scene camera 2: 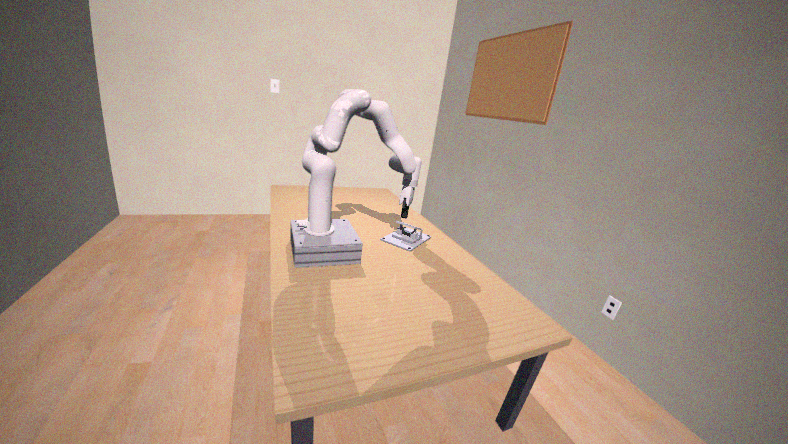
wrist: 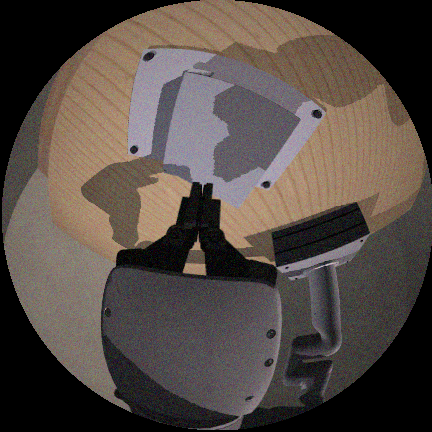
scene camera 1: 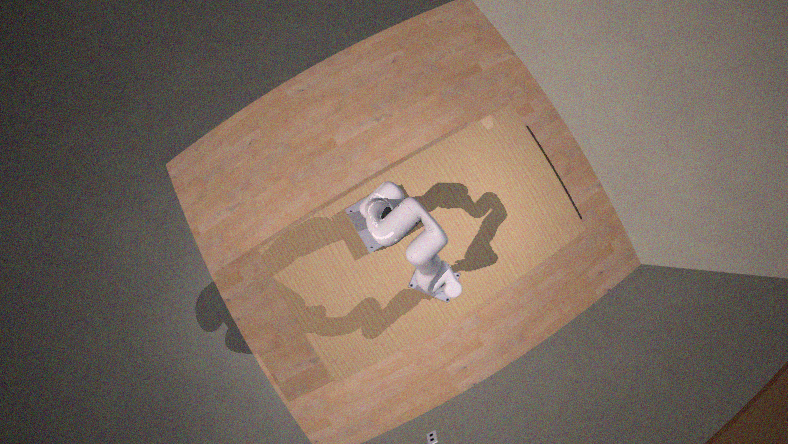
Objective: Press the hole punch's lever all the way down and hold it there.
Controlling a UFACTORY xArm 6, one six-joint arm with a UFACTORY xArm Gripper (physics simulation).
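Where they show: gripper, fingertip midpoint: (scene camera 2: 403, 217) (wrist: 202, 194); arm's base, origin of the base link: (scene camera 2: 319, 229) (wrist: 320, 266).
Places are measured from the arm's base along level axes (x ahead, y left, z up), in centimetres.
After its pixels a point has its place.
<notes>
The hole punch (scene camera 1: 417, 284) (scene camera 2: 408, 234) stands on the table, on a flat light-grey base plate (scene camera 2: 389, 238) {z -8.5, x 34.6, y 11.9 cm} (wrist: 142, 115) {z -8.5, x 50.2, y 21.9 cm} with dark screws at its corners. Its lever (wrist: 192, 122) {z -2.5, x 46.8, y 14.9 cm} shows in the wrist view as a broad light-grey plate, partly in shadow. My gripper (scene camera 2: 404, 215) {z 1.1, x 41.8, y 16.4 cm} (wrist: 202, 194) {z 1.1, x 41.8, y 16.4 cm} is shut and empty, pointing down. In scene camera 2 the fingertips are a little above the lever, with a small gap visible. In the wrist view they overlap the lever's near edge. In scene camera 1 the arm hides the gripper and much of the punch.
The robot's base block (scene camera 1: 361, 228) {z 0.0, x 3.5, y -11.1 cm} (scene camera 2: 327, 254) {z -4.2, x 3.2, y -13.9 cm} (wrist: 320, 235) {z -4.2, x 15.1, y 1.5 cm} stands on the wooden table (scene camera 1: 518, 182) {z -9.4, x 12.8, y 81.9 cm} (scene camera 2: 380, 319) {z -9.3, x 18.3, y -46.3 cm} beside the punch. The arm (scene camera 1: 424, 242) {z 54.0, x 19.3, y 10.8 cm} (scene camera 2: 380, 118) {z 47.4, x 21.5, y 4.9 cm} arches from it to above the punch. Arm shadows lie across the table and punch.
</notes>
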